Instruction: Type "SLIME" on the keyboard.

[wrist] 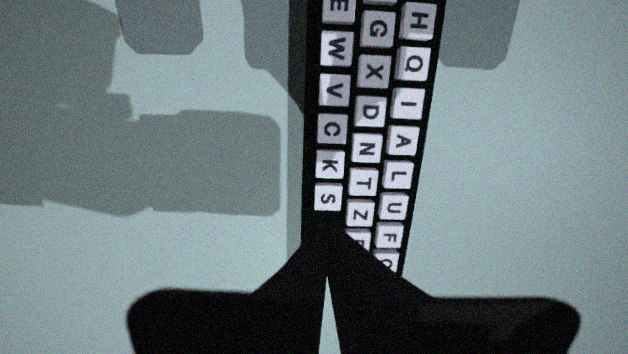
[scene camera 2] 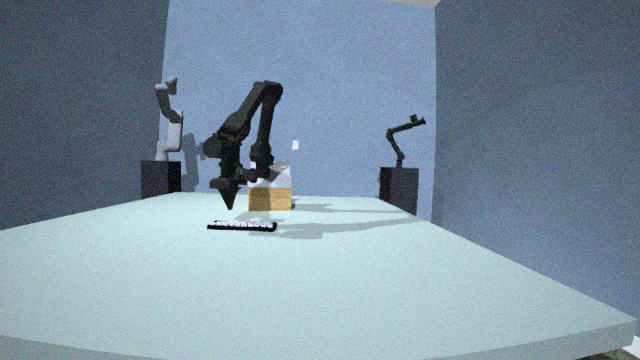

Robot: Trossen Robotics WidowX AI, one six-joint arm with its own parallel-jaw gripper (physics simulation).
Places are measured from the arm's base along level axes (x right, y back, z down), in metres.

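Pixels of known places: gripper, between the fingertips: (wrist: 326,234) (scene camera 2: 230,209); arm's base, origin of its link: (scene camera 2: 262,172).
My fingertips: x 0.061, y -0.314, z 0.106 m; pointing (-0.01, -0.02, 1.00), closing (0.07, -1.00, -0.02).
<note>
For each thing: its top centre in the pictures, then the offset to it from my fingertips. Level surfaces: height alone.
- black keyboard, centre of its top: (wrist: 369,121) (scene camera 2: 242,222) dx -0.045, dy -0.025, dz +0.033 m
- S key, centre of its top: (wrist: 328,198) dx -0.003, dy -0.003, dz +0.033 m
- L key, centre of its top: (wrist: 398,175) dx -0.015, dy -0.042, dz +0.033 m
- I key, centre of its top: (wrist: 409,103) dx -0.053, dy -0.044, dz +0.033 m
- E key, centre of its top: (wrist: 339,3) dx -0.098, dy -0.009, dz +0.033 m
- pale table, height of its surface: dz +0.049 m
The black keyboard (scene camera 2: 242,227) (wrist: 352,131) with white letter keys lies flat on the table, its rows running up the wrist view. My gripper (scene camera 2: 230,208) (wrist: 326,234) is shut and empty, pointing down above the keyboard with a gap in the scene view. In the wrist view its tips appear just below the S key (wrist: 328,197). The L key (wrist: 398,175) and I key (wrist: 409,104) are in the right row; the E key (wrist: 339,9) is cut by the top edge. The M key does not show in the wrist view. The fingers hide the keyboard's lower end.
A wooden block with a white and grey top (scene camera 2: 270,199) stands behind the keyboard on the pale table (scene camera 2: 320,290). A grey arm (scene camera 2: 174,135) and a dark arm (scene camera 2: 395,142) stand on dark pedestals at the back left and right. Arm shadows fall across the table.
</note>
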